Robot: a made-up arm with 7 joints.
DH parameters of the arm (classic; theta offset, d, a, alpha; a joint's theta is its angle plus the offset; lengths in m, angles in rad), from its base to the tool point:
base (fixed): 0 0 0 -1.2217
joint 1: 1.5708 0 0 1.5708
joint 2: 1.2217 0 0 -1.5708
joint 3: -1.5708 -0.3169 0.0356 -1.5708
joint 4: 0 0 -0.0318 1.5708
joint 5: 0 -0.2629 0 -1.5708
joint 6: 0 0 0 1.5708
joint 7: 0 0 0 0
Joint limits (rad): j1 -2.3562..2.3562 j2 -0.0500..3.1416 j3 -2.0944..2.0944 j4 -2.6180..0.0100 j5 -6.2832..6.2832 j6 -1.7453..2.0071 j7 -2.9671..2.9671
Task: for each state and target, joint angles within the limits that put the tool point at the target. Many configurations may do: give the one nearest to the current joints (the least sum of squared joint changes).
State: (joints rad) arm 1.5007 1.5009 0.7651 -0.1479 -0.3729 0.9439 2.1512
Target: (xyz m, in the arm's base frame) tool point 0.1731 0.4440 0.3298
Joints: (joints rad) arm 0.8256 2.3342 0.7703 0.0080 -0.3729 0.9439 2.1512
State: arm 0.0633 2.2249 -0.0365 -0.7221 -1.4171 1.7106 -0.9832
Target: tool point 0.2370 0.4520 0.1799
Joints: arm 0.0694 2.0828 -0.2029 -1.0042 -1.4171 1.7106 -0.9832
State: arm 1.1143 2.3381 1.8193 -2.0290 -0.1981 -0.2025 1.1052
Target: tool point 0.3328 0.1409 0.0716
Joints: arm 1.4659 2.1608 1.5154 -2.0184 -0.1981 -0.2025 1.1052
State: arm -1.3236 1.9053 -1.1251 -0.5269 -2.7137 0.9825 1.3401
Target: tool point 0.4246 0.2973 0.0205
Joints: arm -1.1820 1.4623 -1.2490 -1.1893 -2.7137 0.9825 1.3401
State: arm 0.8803 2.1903 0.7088 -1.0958 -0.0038 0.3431 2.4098
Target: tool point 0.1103 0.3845 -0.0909
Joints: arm 1.2867 1.4924 0.6397 -1.8241 -0.0038 0.3431 2.4098
